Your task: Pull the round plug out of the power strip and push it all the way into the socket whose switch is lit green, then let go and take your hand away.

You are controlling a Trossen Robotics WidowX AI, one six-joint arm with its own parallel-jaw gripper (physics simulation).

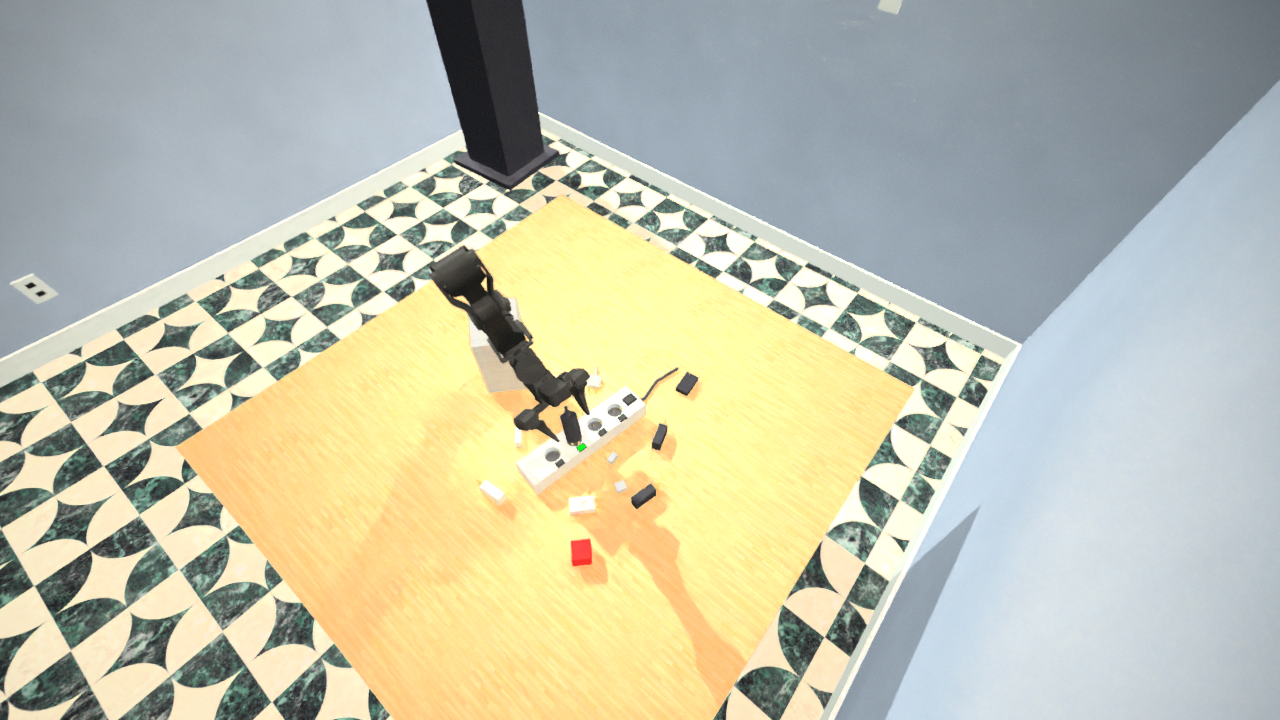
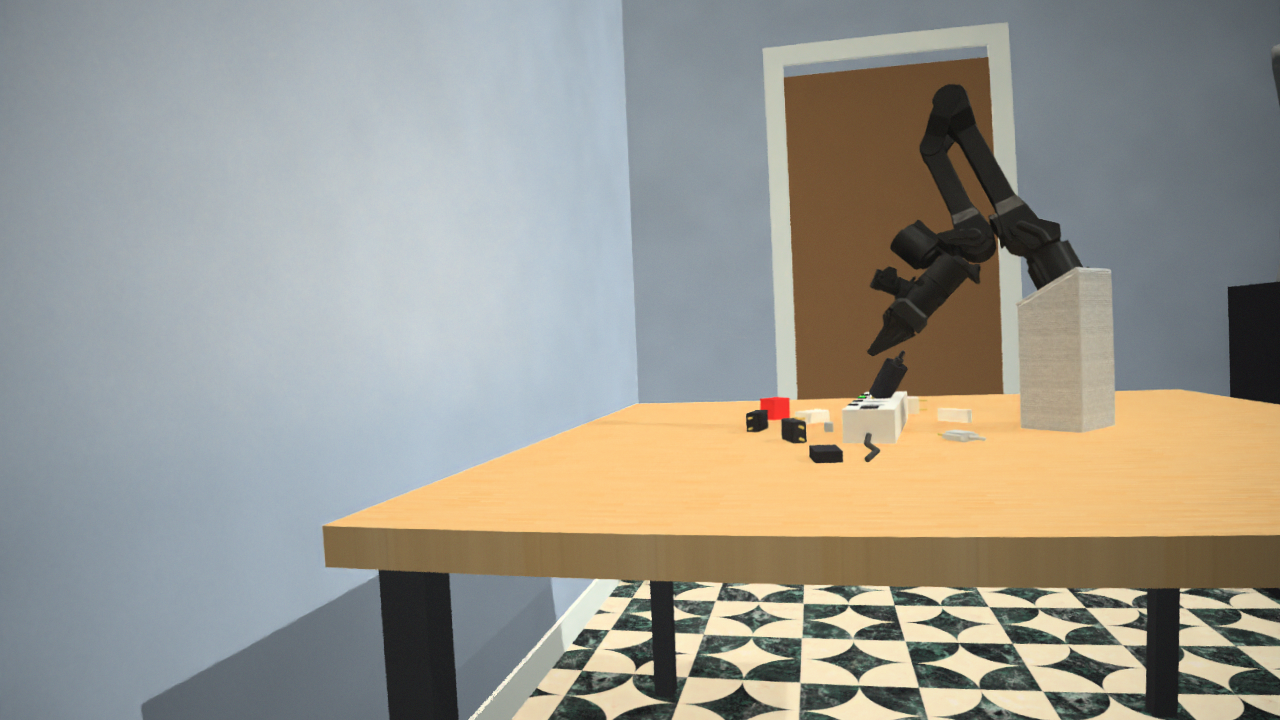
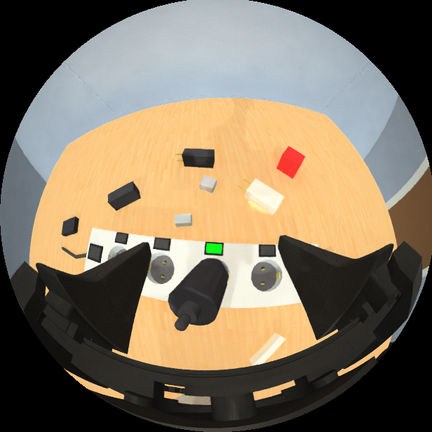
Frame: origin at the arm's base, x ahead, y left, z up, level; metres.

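Seen in the pictures: gripper, fingertip midpoint: [image 1: 573, 428] [image 2: 869, 354]; arm's base, link origin: [image 2: 1064, 283].
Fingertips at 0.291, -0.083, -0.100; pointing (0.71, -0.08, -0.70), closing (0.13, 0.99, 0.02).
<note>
Offsets run from my fingertips to a thing's top centre, as dx, dy, dz. "pt": to the spot under its first point.
The white power strip [image 1: 537, 472] [image 2: 870, 424] [image 3: 241, 282] lies on the table; its green-lit switch {pt +0.014, +0.000, -0.073} [image 1: 581, 446] [image 3: 214, 248] is between dark ones. The round black plug {-0.024, +0.014, -0.005} [image 1: 571, 426] [image 2: 888, 377] [image 3: 201, 291] stands at the socket beside the green switch, tilted, with its cable end leaning back toward the arm. The plug body hides that socket and its own pins, so how deep it sits cannot be seen. My gripper [image 1: 571, 425] [image 2: 870, 352] [image 3: 214, 246] is open and empty, a little above the plug, with the fingers apart to either side and not touching it.
Black two-pin plugs {+0.197, +0.004, -0.092} [image 1: 643, 495] [image 3: 198, 158], a white two-pin plug {+0.099, -0.093, -0.103} [image 1: 581, 505] [image 3: 264, 196], small grey blocks [image 3: 208, 184] and a red cube {+0.157, -0.184, -0.085} [image 1: 580, 552] [image 2: 775, 408] [image 3: 290, 162] lie beyond the strip. A black block {+0.111, +0.322, -0.110} [image 1: 686, 384] [image 2: 826, 454] lies near the strip's cable.
</note>
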